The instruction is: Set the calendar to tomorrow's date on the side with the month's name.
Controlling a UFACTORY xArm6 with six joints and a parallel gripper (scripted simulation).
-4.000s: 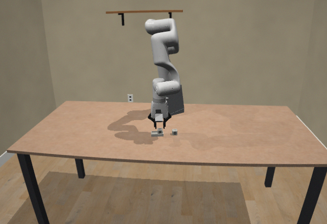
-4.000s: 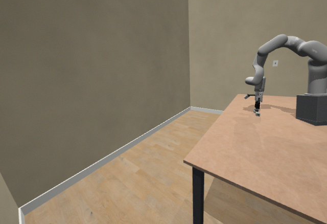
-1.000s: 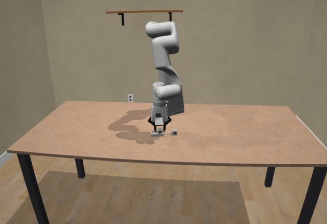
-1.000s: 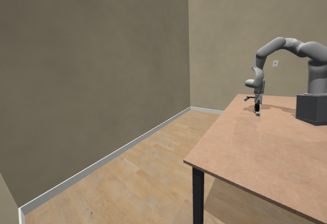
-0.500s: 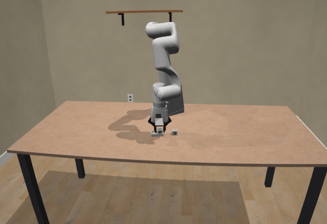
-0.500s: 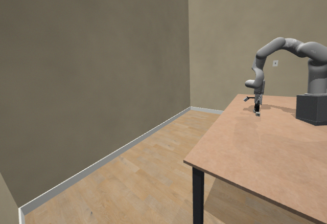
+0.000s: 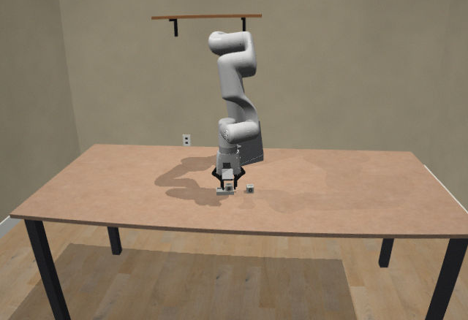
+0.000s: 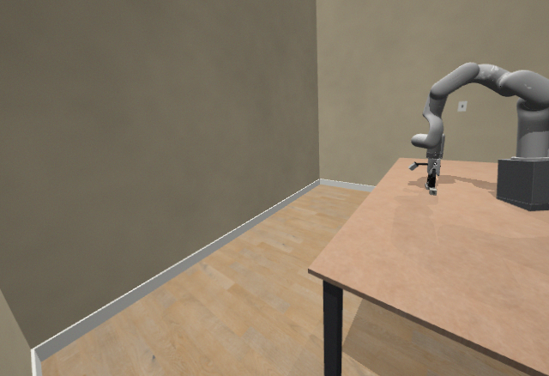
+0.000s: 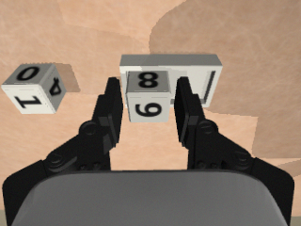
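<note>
Now: the calendar tray 2 cm to the right of my hand and 3 cm below it.
</note>
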